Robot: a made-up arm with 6 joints. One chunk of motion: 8 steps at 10 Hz.
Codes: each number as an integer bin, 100 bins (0 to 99) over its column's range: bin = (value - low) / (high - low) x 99, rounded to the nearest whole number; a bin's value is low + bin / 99 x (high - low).
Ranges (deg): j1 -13..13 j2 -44..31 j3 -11..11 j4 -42..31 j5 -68..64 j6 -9..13
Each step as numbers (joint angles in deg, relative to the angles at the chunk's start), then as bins.
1 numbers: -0.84 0.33 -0.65 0.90 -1.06 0.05
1 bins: 46 59 47 58 50 41
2 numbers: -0.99 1.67 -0.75 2.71 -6.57 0.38
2 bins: 46 60 46 61 46 42
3 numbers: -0.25 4.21 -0.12 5.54 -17.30 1.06
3 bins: 49 64 49 64 38 45
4 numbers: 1.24 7.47 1.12 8.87 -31.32 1.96
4 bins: 54 68 55 69 28 49
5 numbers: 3.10 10.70 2.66 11.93 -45.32 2.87
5 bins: 61 72 61 73 17 53
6 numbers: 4.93 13.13 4.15 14.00 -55.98 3.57
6 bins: 68 75 68 76 9 57
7 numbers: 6.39 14.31 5.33 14.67 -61.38 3.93
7 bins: 74 77 73 77 5 58
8 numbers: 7.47 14.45 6.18 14.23 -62.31 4.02
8 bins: 78 77 77 76 4 59
